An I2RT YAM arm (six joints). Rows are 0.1 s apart.
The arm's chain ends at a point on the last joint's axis. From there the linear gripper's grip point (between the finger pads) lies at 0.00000 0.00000 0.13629 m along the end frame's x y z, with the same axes.
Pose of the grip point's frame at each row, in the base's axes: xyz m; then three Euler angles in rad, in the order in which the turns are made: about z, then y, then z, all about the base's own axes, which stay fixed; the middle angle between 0 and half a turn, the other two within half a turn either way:
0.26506, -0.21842, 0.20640, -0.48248, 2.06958, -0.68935
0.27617, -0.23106, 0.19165, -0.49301, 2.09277, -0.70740
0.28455, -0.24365, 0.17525, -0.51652, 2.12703, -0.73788
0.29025, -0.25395, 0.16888, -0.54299, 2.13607, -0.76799
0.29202, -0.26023, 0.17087, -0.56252, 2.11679, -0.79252
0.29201, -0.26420, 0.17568, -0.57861, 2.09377, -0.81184
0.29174, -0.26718, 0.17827, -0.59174, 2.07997, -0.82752
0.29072, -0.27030, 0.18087, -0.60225, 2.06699, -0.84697
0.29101, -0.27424, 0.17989, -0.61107, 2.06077, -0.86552
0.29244, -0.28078, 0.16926, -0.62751, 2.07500, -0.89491
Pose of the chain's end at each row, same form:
0.17270, -0.14230, 0.27160, -0.48248, 2.06958, -0.68935
0.18638, -0.15428, 0.25960, -0.49301, 2.09277, -0.70740
0.19891, -0.16579, 0.24721, -0.51652, 2.12703, -0.73788
0.20747, -0.17400, 0.24188, -0.54299, 2.13607, -0.76799
0.21025, -0.17729, 0.24164, -0.56252, 2.11679, -0.79252
0.21076, -0.17853, 0.24375, -0.57861, 2.09377, -0.81184
0.21121, -0.17956, 0.24471, -0.59174, 2.07997, -0.82752
0.21135, -0.18050, 0.24576, -0.60225, 2.06699, -0.84697
0.21306, -0.18267, 0.24403, -0.61107, 2.06077, -0.86552
0.21779, -0.18768, 0.23510, -0.62751, 2.07500, -0.89491

